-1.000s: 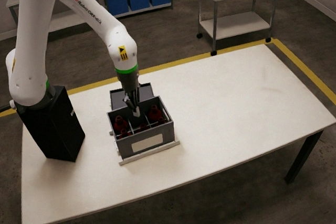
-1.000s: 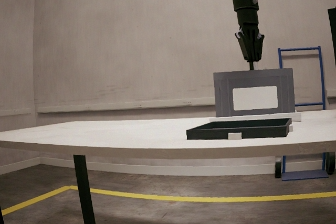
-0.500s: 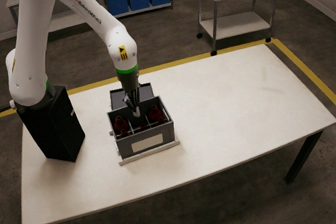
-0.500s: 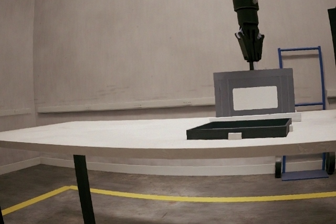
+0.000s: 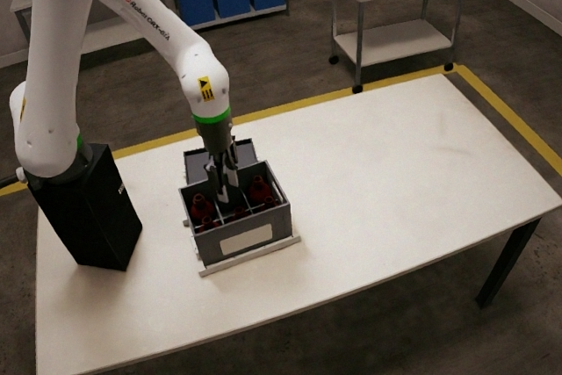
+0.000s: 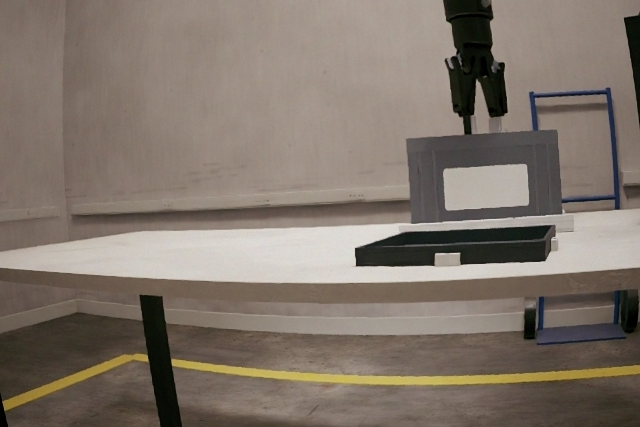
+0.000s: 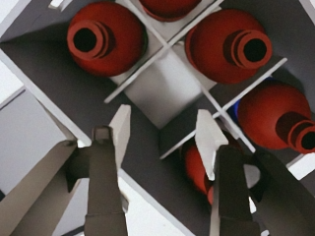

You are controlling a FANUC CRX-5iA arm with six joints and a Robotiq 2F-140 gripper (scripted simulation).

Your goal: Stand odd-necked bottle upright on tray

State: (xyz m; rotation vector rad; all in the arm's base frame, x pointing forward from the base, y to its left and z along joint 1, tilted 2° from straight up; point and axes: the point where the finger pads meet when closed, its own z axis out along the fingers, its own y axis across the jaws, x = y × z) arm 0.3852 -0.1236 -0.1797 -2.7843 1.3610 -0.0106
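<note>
Right now my hand is 9 cm above the crate, 4 cm to the left of it and 1 cm past it. From my hand the other things lie so: dark tray 24 cm to the left, 16 cm below, 6 cm ahead; then bottle 9 cm behind, 8 cm below, 1 cm to the left.
</note>
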